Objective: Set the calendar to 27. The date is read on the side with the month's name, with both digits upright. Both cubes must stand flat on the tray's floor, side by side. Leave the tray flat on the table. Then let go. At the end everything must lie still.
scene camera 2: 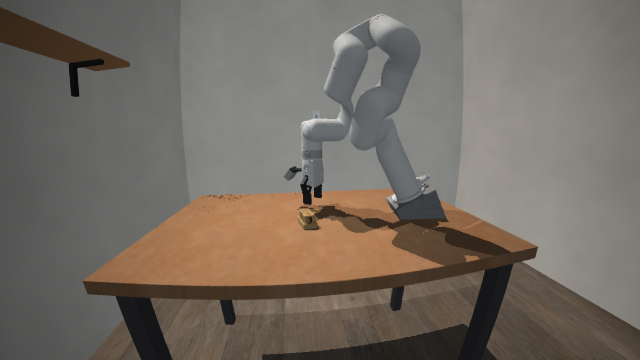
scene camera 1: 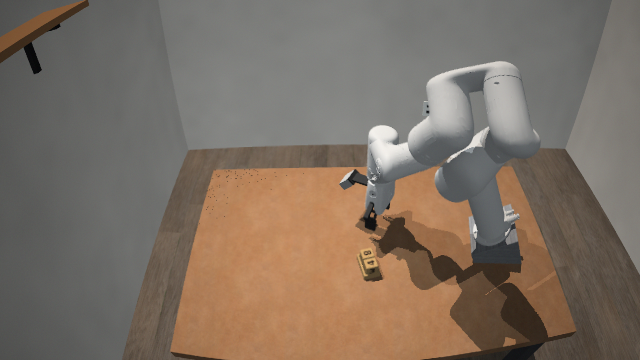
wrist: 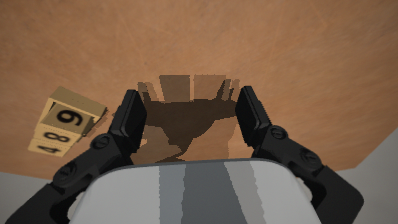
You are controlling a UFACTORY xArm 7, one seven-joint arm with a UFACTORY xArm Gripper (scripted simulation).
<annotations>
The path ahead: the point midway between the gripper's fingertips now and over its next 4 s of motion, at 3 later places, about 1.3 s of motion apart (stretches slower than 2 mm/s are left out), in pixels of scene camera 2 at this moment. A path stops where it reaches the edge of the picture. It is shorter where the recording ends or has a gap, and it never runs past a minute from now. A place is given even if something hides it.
My gripper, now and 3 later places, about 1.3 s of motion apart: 312,200; 312,185; 312,187; 311,188
</annotations>
